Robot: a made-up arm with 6 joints. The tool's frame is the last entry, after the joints.
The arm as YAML. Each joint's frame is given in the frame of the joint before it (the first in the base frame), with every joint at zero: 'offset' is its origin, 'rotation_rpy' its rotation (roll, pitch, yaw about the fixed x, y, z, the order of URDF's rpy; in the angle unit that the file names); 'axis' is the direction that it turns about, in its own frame. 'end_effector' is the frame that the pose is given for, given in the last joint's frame.
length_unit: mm
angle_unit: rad
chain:
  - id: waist
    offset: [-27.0, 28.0, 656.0]
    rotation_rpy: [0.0, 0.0, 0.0]
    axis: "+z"
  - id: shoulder
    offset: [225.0, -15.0, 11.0]
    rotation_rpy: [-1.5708, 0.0, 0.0]
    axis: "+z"
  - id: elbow
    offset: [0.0, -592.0, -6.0]
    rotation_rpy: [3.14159, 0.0, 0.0]
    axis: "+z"
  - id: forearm
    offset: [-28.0, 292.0, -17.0]
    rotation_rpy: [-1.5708, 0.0, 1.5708]
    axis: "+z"
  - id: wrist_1
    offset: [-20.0, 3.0, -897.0]
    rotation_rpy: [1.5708, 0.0, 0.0]
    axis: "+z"
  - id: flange
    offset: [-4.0, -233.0, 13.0]
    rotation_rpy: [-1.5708, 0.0, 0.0]
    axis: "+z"
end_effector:
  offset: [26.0, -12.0, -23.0]
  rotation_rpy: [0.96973, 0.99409, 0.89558]
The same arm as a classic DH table. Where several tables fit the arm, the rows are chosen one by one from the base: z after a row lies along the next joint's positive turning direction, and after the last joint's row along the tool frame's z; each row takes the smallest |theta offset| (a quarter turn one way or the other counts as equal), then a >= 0, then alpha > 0; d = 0 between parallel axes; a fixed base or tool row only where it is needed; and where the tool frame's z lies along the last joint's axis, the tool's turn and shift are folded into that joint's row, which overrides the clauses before.
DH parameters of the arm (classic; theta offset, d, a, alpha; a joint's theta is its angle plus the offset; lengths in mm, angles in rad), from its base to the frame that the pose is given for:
base (fixed): -0.8036 0 -38.9 0
waist: 0.8036 667 225 -1.5708
shoulder: -1.5708 0 592 3.1416
elbow: 0 4 292 -1.5708
forearm: 0 -869 -20 1.5708
wrist_1: 0 10 -4 -1.5708
flange: 1.4173 -264.9 -7.9 1.2573
tool (fixed): -1.0784 28.9 0 0

